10 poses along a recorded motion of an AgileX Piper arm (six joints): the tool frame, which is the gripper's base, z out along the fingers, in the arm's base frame.
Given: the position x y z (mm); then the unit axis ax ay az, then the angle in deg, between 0 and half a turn.
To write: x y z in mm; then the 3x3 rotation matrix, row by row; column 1 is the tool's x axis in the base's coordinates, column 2 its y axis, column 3 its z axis. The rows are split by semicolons. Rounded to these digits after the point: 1 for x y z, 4 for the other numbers.
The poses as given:
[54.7 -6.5 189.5 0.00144 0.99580 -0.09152 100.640]
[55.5 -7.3 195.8 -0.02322 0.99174 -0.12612 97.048]
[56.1 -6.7 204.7 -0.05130 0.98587 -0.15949 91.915]
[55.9 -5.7 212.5 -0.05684 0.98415 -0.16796 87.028]
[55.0 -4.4 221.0 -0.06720 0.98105 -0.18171 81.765]
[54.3 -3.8 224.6 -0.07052 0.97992 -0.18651 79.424]
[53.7 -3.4 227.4 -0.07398 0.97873 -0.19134 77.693]
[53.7 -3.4 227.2 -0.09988 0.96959 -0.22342 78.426]
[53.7 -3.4 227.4 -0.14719 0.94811 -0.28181 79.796]
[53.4 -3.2 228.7 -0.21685 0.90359 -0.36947 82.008]
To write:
54.7 -6.5 189.5; -0.1846 0.0916 0.9785; -0.0882 0.9901 -0.1094; -0.9788 -0.1065 -0.1747
55.5 -7.3 195.8; -0.1221 0.0993 0.9875; -0.1510 0.9815 -0.1174; -0.9810 -0.1635 -0.1048
56.1 -6.7 204.7; -0.0307 0.1071 0.9938; -0.2117 0.9710 -0.1112; -0.9769 -0.2138 -0.0071
55.9 -5.7 212.5; 0.0549 0.1147 0.9919; -0.2208 0.9702 -0.1000; -0.9738 -0.2135 0.0786
55.0 -4.4 221.0; 0.1471 0.1234 0.9814; -0.2363 0.9678 -0.0862; -0.9605 -0.2192 0.1715
54.3 -3.8 224.6; 0.1876 0.1269 0.9740; -0.2398 0.9675 -0.0799; -0.9525 -0.2185 0.2119
53.7 -3.4 227.4; 0.2175 0.1300 0.9674; -0.2439 0.9669 -0.0751; -0.9451 -0.2196 0.2420
53.7 -3.4 227.2; 0.2086 0.1415 0.9677; -0.2963 0.9521 -0.0753; -0.9320 -0.2710 0.2405
53.7 -3.4 227.4; 0.1950 0.1625 0.9672; -0.3922 0.9168 -0.0750; -0.8990 -0.3647 0.2425
53.4 -3.2 228.7; 0.1795 0.1972 0.9638; -0.5346 0.8420 -0.0727; -0.8258 -0.5022 0.2566

